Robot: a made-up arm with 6 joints.
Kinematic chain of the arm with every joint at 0, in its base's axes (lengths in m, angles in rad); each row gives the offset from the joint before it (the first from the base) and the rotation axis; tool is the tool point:
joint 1: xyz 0 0 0.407 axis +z
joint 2: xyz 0 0 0 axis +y
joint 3: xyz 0 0 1.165 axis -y
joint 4: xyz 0 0 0 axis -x
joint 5: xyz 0.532 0 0 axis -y
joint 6: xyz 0 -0.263 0 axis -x
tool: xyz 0 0 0
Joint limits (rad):
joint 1: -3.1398..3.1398
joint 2: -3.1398..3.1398
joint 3: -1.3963..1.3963
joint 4: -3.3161..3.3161
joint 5: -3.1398..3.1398
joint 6: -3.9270..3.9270
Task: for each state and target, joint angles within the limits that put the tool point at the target. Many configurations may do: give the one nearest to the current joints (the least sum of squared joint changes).
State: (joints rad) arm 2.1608 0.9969 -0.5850 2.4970 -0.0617 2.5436
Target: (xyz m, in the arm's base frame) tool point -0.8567 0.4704 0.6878
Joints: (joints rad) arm 2.4048 0.7949 -0.8009 2.6142 -0.0617 2.5436
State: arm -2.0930 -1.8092 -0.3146 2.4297 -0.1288 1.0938
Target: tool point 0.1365 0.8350 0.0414
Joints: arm -1.4708 -2.4669 -0.9998 2.5562 -0.1288 1.0938
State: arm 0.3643 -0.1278 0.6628 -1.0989 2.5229 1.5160
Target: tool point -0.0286 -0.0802 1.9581
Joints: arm 0.3055 -0.3655 0.9834 -1.3097 2.5229 1.5160
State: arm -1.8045 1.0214 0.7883 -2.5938 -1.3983 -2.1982
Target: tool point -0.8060 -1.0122 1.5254
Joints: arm -2.4477 0.7855 1.3963 -3.0932 -1.3983 -2.1982
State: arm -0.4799 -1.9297 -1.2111 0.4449 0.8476 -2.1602
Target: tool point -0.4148 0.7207 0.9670
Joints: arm -1.2831 -1.4664 -0.8925 0.7453 0.8476 -2.1602
